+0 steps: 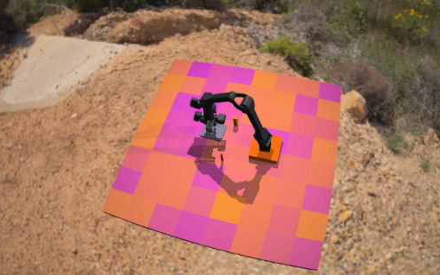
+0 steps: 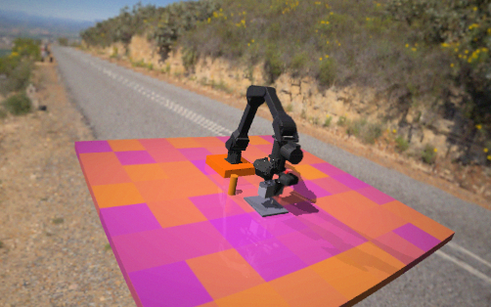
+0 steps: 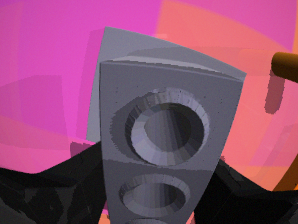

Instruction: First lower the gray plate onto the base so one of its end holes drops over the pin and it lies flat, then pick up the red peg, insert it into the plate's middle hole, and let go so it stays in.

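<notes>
Right now my gripper tip is 30 mm below the gray plate. From my gripper tip the other things lie so: orange post (130 mm behind, 80 mm to the right, 20 mm below); then red peg (110 mm behind, 190 mm to the left, 20 mm below); then gray base (10 mm behind, 10 mm to the left, 60 mm below).
</notes>
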